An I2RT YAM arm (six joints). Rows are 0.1 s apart.
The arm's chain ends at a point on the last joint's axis. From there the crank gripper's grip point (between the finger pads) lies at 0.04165 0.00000 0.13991 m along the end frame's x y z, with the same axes.
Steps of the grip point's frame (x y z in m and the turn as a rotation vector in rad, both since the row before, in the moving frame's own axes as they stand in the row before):
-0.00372 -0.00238 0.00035 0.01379 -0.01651 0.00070
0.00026 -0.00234 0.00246 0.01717 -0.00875 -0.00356
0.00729 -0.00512 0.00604 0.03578 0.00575 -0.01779
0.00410 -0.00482 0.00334 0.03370 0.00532 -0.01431
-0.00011 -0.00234 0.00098 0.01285 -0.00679 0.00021
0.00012 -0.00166 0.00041 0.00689 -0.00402 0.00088
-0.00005 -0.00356 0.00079 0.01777 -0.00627 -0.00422
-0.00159 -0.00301 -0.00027 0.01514 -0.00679 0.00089
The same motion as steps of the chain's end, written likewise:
-0.00141 -0.00047 -0.00031 0.01379 -0.01651 0.00070
0.00149 0.00021 0.00212 0.01717 -0.00875 -0.00356
0.00654 0.00063 0.00638 0.03578 0.00575 -0.01779
0.00339 0.00049 0.00365 0.03370 0.00532 -0.01431
0.00084 -0.00055 0.00071 0.01285 -0.00679 0.00021
0.00068 -0.00073 0.00025 0.00689 -0.00402 0.00088
0.00083 -0.00090 0.00056 0.01777 -0.00627 -0.00422
-0.00064 -0.00093 -0.00053 0.01514 -0.00679 0.00089

